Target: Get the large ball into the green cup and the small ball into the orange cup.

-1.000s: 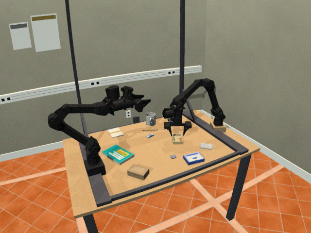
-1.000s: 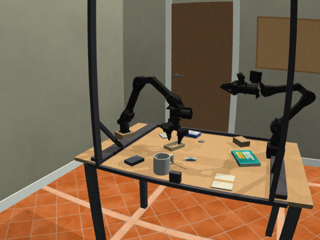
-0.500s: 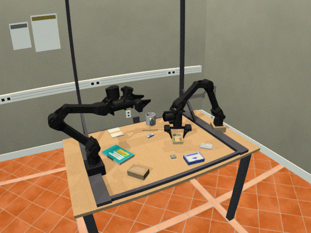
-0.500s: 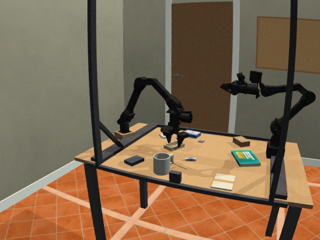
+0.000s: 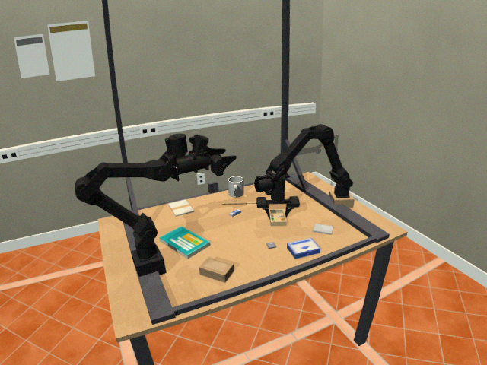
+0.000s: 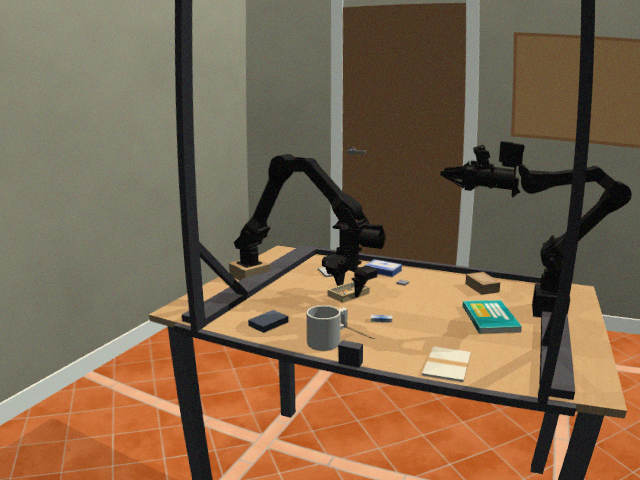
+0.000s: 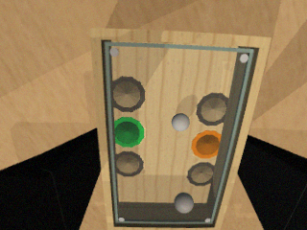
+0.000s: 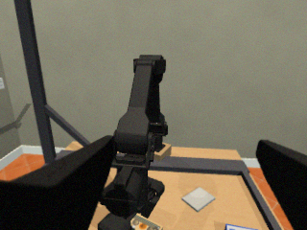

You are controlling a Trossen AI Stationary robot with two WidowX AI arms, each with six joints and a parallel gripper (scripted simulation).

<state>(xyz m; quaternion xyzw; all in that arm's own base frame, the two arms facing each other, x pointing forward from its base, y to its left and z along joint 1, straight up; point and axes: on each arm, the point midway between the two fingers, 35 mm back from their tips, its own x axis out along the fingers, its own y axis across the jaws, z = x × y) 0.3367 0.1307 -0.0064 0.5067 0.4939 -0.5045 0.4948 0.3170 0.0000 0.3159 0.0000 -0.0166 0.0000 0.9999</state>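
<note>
Right now the covered wooden puzzle is 3 cm below my left hand. Also, from my left hand: notepad (34 cm to the right, 33 cm behind, 4 cm below); grey square (15 cm ahead, 14 cm to the right, 4 cm below).
</note>
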